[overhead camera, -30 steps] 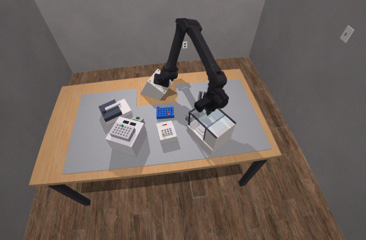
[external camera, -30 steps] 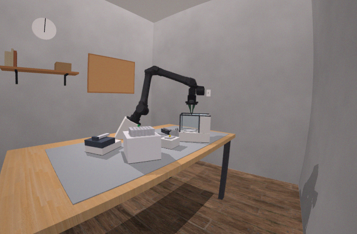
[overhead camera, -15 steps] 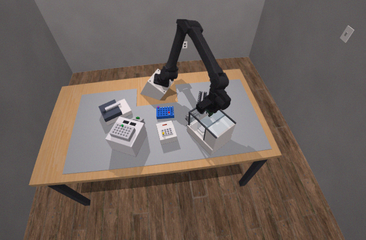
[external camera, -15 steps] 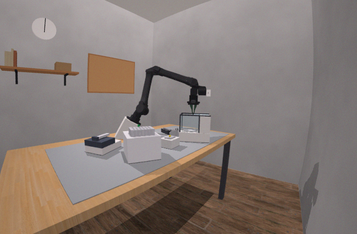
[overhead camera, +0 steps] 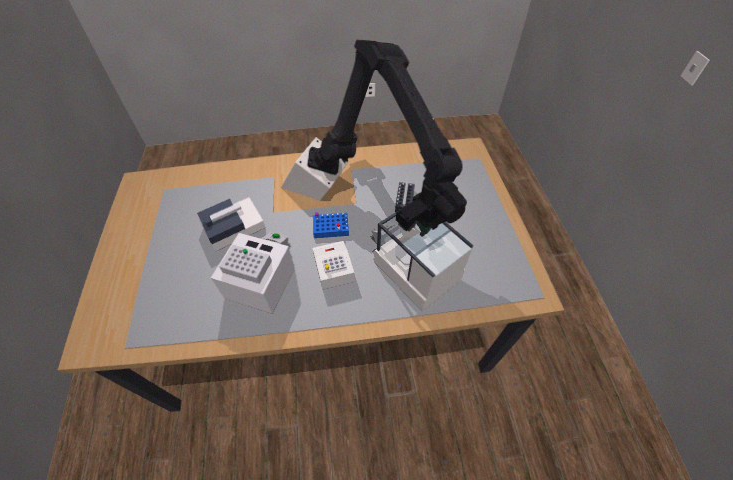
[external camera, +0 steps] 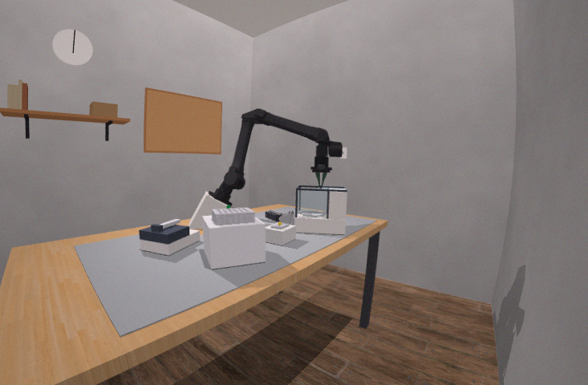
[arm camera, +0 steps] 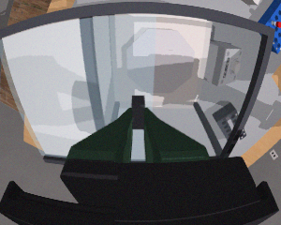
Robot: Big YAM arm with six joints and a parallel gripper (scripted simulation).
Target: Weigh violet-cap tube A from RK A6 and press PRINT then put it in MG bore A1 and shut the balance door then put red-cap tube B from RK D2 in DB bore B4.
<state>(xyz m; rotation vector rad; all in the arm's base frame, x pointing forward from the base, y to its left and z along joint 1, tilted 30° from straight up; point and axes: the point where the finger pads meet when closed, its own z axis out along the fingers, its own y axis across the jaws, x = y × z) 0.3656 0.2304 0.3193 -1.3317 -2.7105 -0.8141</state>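
Now: hand 30 cm to the left of the yellow-capped tube, 16 cm above it and 5 cm short of it. Round my hand: balance door (2 cm to the left, 2 cm ahead, 1 cm below); dry block (29 cm to the right, 19 cm below); magnet block (32 cm behind, 20 cm below, 3 cm to the right).
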